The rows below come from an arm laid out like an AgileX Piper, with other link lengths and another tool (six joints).
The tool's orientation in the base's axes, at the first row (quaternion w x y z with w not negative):
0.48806 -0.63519 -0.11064 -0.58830
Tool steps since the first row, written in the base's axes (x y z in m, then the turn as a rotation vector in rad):
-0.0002 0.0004 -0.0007 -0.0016 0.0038 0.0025
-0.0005 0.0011 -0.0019 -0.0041 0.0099 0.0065
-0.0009 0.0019 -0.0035 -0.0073 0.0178 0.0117
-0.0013 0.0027 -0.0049 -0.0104 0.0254 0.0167
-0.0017 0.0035 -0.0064 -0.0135 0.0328 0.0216
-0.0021 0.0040 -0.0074 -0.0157 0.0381 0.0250
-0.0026 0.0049 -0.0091 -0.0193 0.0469 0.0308
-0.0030 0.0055 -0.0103 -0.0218 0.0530 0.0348
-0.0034 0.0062 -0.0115 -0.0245 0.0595 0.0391
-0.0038 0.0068 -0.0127 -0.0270 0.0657 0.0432
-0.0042 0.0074 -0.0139 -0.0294 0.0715 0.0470
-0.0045 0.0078 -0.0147 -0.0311 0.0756 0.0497
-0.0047 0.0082 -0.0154 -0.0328 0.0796 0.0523
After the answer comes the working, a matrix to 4 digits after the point.
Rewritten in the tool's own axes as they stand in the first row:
-0.0008 0.0000 0.0001 0.0000 -0.0043 0.0022
-0.0022 0.0000 0.0002 0.0001 -0.0111 0.0059
-0.0041 0.0001 0.0003 0.0002 -0.0198 0.0107
-0.0057 0.0001 0.0004 0.0003 -0.0283 0.0152
-0.0075 0.0002 0.0005 0.0004 -0.0366 0.0196
-0.0087 0.0001 0.0004 0.0004 -0.0425 0.0228
-0.0106 0.0002 0.0005 0.0005 -0.0523 0.0280
-0.0120 0.0002 0.0005 0.0006 -0.0591 0.0317
-0.0135 0.0001 0.0005 0.0007 -0.0664 0.0356
-0.0149 0.0001 0.0005 0.0008 -0.0733 0.0393
-0.0163 0.0001 0.0005 0.0009 -0.0797 0.0428
-0.0172 0.0001 0.0005 0.0009 -0.0843 0.0452
-0.0181 0.0001 0.0006 0.0009 -0.0888 0.0476

The tool's axes in the first row as the columns of a matrix, in the base's axes (rounded; the answer above uses it unrounded):
0.2833 0.7148 0.6394
-0.4337 -0.4991 0.7502
0.8554 -0.4898 0.1686

